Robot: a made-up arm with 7 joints. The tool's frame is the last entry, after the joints. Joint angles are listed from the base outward. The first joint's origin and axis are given. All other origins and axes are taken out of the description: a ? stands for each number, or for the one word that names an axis. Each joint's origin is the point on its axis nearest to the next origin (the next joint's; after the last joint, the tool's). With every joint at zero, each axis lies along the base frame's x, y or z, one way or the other. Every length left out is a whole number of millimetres.
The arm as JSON. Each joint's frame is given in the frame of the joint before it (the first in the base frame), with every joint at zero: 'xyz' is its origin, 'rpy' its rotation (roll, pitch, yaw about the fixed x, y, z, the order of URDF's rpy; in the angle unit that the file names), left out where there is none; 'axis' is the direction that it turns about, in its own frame. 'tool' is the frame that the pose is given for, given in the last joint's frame.
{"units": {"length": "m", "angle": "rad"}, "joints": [
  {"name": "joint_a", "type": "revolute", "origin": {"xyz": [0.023, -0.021, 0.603]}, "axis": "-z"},
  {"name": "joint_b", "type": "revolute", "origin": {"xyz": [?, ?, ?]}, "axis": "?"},
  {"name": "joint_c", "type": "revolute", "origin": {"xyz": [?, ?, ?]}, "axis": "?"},
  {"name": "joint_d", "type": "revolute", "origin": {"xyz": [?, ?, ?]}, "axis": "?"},
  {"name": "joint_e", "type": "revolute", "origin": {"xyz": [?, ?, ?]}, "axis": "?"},
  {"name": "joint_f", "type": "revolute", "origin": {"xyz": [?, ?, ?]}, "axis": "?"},
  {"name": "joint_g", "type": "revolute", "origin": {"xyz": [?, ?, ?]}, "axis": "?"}
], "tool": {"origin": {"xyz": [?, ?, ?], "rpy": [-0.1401, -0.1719, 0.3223]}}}
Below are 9 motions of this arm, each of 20 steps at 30 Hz.
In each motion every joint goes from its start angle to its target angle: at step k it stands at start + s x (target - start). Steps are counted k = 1, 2, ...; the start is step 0. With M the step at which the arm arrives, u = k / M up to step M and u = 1 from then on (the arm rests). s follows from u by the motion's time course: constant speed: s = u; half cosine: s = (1 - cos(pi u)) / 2; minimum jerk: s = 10 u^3 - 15 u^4 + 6 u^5.
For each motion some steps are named. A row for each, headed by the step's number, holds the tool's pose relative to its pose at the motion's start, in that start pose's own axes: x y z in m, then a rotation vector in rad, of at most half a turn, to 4 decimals.
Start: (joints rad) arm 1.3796 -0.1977 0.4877 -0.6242 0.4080 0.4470 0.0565
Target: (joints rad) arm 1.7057 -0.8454 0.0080 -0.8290 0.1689 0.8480 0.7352
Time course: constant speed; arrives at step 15
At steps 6, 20:
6: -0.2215 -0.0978 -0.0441 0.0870 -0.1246 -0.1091
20: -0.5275 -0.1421 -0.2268 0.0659 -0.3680 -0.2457

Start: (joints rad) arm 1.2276 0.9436 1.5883 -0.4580 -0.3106 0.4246 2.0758
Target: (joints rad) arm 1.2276 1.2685 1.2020 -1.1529 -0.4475 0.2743 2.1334
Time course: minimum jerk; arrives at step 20
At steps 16, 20:
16: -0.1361 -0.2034 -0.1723 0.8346 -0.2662 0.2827
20: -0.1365 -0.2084 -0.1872 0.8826 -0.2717 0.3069

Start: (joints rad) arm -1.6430 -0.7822 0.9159 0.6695 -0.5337 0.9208 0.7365
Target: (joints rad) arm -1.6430 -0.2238 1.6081 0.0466 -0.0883 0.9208 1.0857
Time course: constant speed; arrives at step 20
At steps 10, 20:
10: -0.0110 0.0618 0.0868 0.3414 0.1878 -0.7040
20: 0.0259 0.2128 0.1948 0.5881 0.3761 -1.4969

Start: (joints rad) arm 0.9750 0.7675 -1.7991 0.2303 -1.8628 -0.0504 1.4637
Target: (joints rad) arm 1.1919 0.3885 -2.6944 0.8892 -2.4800 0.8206 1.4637
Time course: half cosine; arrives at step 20
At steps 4, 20:
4: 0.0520 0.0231 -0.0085 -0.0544 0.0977 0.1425
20: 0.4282 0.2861 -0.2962 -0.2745 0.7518 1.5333

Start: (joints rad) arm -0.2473 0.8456 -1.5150 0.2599 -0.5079 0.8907 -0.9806
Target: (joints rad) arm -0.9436 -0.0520 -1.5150 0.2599 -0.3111 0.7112 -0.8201
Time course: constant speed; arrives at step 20
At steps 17, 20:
17: 0.6760 -0.2945 -0.0577 0.1078 0.7757 -0.4355
20: 0.7681 -0.3167 -0.1544 0.0616 0.9340 -0.4746

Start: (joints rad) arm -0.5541 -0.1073 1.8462 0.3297 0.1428 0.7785 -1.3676
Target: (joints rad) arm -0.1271 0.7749 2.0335 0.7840 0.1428 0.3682 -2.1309
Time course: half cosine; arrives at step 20
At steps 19, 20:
19: 0.4737 -0.1957 -0.1358 -0.2806 0.0095 -0.2508
20: 0.4755 -0.1986 -0.1360 -0.2815 0.0101 -0.2525

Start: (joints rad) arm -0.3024 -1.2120 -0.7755 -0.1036 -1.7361 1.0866 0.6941
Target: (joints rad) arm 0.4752 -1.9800 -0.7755 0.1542 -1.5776 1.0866 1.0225
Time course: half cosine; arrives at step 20
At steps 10, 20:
10: 0.4191 -0.0279 0.2258 -0.0601 0.5562 0.0418
20: 0.8735 0.0823 0.2310 -0.2836 1.0471 0.1524

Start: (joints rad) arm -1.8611 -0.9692 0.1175 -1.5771 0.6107 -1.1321 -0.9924
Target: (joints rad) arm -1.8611 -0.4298 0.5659 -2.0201 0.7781 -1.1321 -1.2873
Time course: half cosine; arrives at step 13
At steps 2, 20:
2: 0.0074 0.0175 -0.0007 -0.0074 0.0063 0.0395
20: 0.0306 0.3064 0.0400 -0.0761 -0.0667 0.6691

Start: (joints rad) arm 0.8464 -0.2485 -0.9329 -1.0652 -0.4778 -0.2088 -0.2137
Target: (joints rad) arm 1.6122 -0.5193 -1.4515 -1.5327 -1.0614 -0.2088 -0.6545
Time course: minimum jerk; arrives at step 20
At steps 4, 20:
4: 0.0062 0.0181 -0.0003 -0.0119 -0.0121 0.0780
20: 0.0858 0.2139 -0.1245 0.0477 -0.0345 1.3763

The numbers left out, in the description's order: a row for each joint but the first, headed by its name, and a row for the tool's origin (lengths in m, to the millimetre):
joint_b: xyz 0.0 0.015 0.0, axis +y
joint_c: xyz -0.023 0.0 0.454, axis -z
joint_d: xyz -0.004 -0.033 0.0, axis +y
joint_e: xyz -0.015 0.0 0.356, axis -z
joint_f: xyz -0.025 0.0 0.0, axis +y
joint_g: xyz 0.018 0.0 0.134, axis -z
tool: xyz -0.027 0.011 0.0

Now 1 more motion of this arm.
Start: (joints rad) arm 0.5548 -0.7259 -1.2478 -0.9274 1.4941 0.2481 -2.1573
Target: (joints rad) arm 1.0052 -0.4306 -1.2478 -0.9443 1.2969 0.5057 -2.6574
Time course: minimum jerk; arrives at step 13
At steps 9, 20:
9: 0.0012 -0.1833 -0.1290 0.2629 -0.0174 0.1276
20: -0.0104 -0.2138 -0.1512 0.3022 -0.0368 0.1455

